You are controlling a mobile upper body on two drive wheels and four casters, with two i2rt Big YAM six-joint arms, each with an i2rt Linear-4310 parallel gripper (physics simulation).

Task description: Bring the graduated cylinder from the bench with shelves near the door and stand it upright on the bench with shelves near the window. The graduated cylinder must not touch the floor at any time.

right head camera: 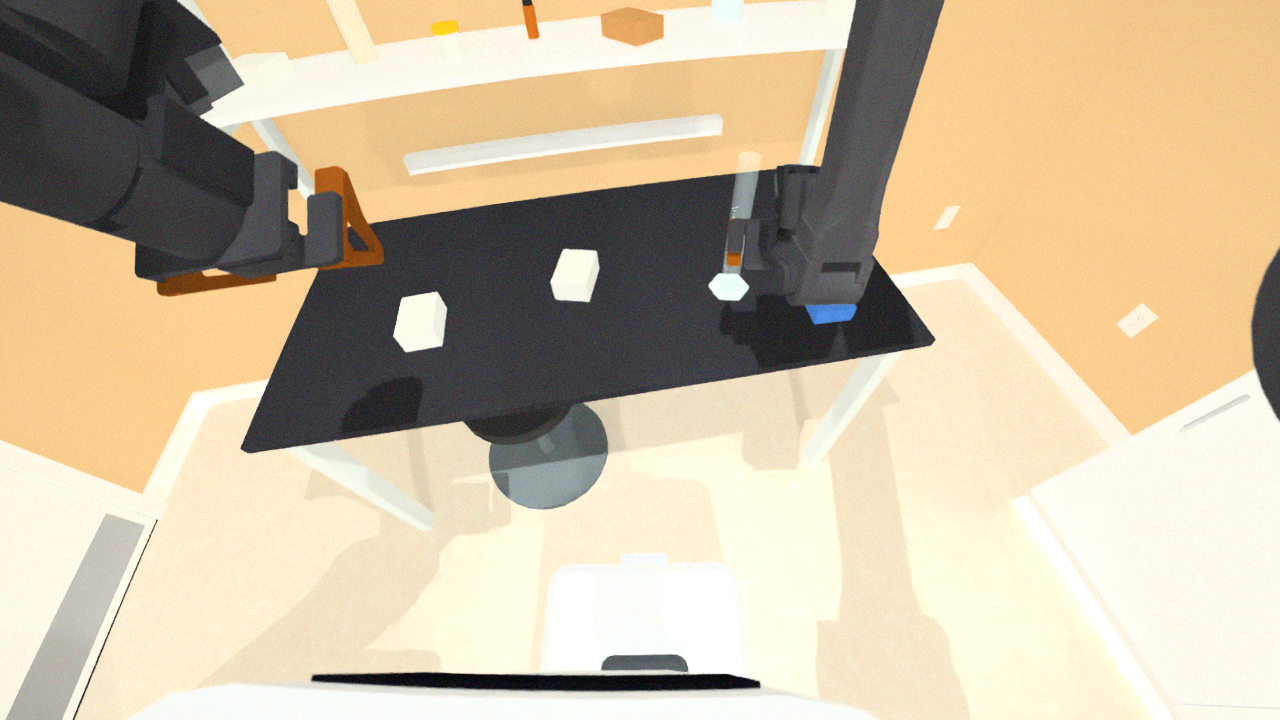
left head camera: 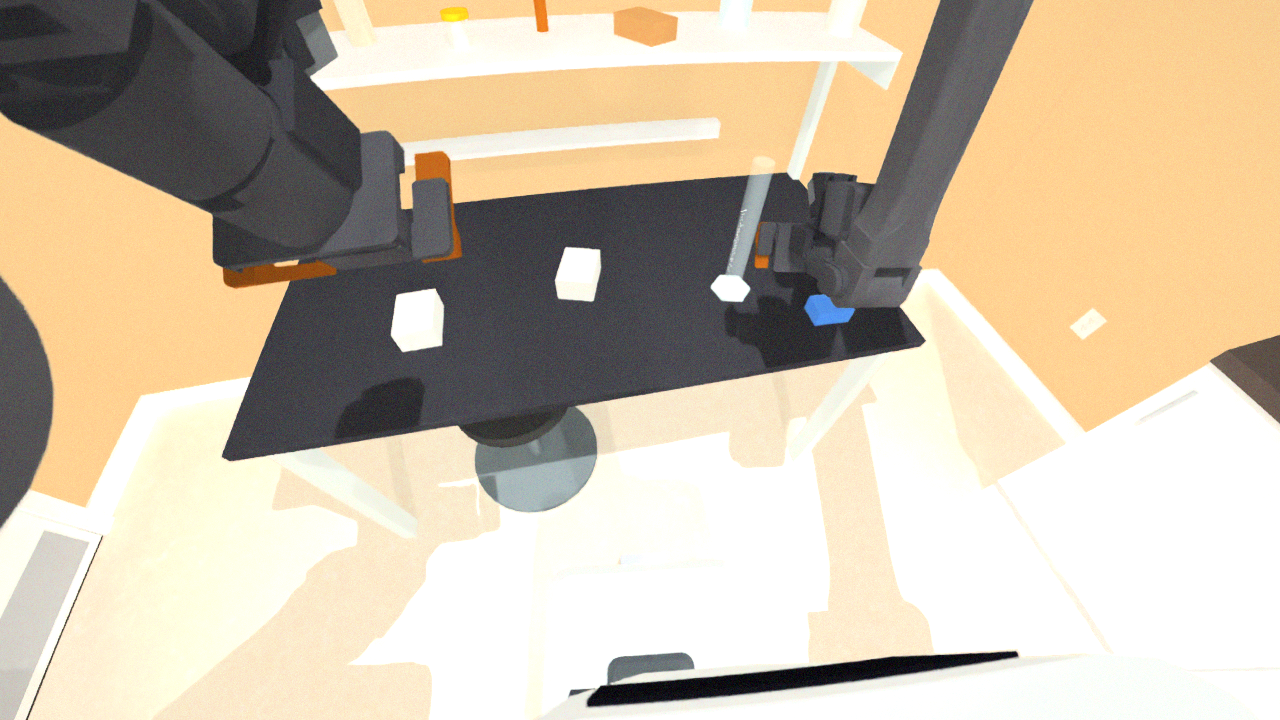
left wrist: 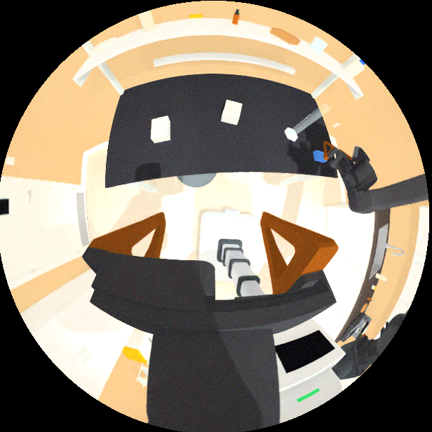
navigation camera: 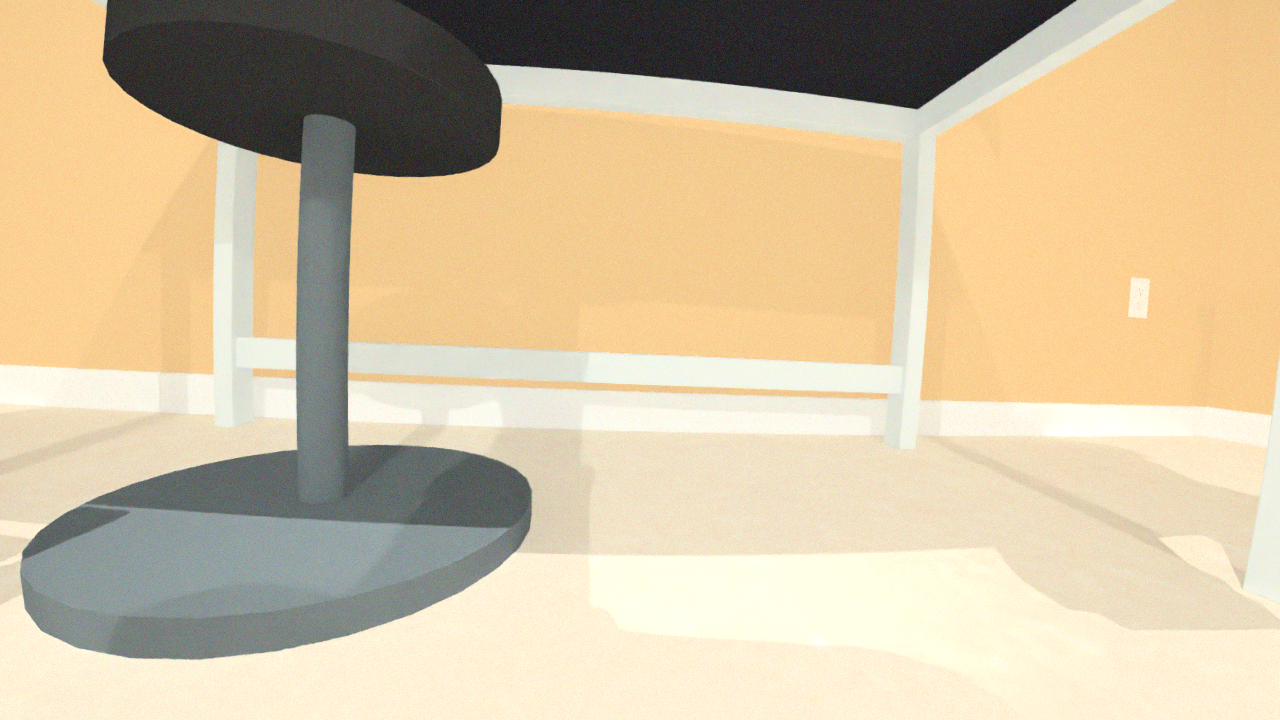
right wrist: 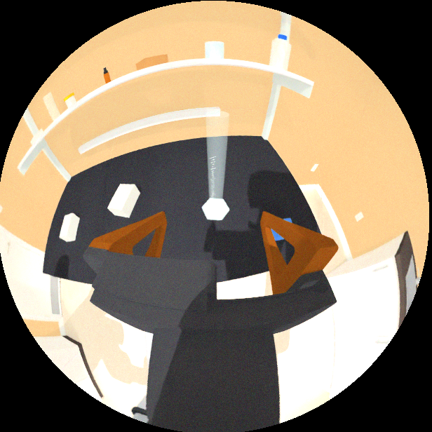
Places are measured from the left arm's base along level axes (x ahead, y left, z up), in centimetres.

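Pixels of known places: left gripper, fingertip midpoint: (right head camera: 327, 264) (left head camera: 396, 257); right gripper, fingertip midpoint: (left head camera: 785, 236).
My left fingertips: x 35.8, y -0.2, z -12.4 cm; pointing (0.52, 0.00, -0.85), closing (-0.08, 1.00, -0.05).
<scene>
For each thing: its middle in the pictures, then the offset to it from my left fingertips. "spot": a spot on its surface instead. Level surfaces: height alone.
- clear graduated cylinder, body centre: (right head camera: 737, 231) (left head camera: 745, 233) dx +49.2, dy -45.9, dz -35.6 cm
- black bench, surface height: dz -52.3 cm
- shelf, surface height: dz -6.7 cm
- blue block, body centre: (right head camera: 830, 306) (left head camera: 829, 308) dx +39.9, dy -68.0, dz -50.4 cm
- brown box, surface spot: (left head camera: 645, 26) spot: dx +73.2, dy -24.3, dz -3.5 cm
The clear graduated cylinder (left head camera: 748, 214) (right head camera: 744, 192) (left wrist: 307, 121) (right wrist: 216, 172) stands upright on its white hexagonal base on the black bench (left head camera: 554, 358) (right head camera: 537, 367) (left wrist: 200, 150) (right wrist: 165, 165), toward the right end. A shelf (left head camera: 572, 55) (right head camera: 554, 58) hangs behind it; neither door nor window shows clearly. My right gripper (right wrist: 213, 216) is open and empty, with its fingers on the near side of the cylinder; in the head views it is partly hidden by its arm. My left gripper (left head camera: 393, 264) (right head camera: 326, 268) (left wrist: 212, 217) is open and empty, up at the left of the bench.
Two white boxes (left head camera: 418, 319) (left head camera: 578, 274) lie left of the cylinder. A blue block (left head camera: 827, 309) (left wrist: 319, 156) lies by the right gripper. A stool (left head camera: 535, 456) (navigation camera: 322, 313) stands under the bench's front edge. Shelf items include a brown box (left head camera: 645, 26) and a white bottle (right wrist: 280, 52).
</scene>
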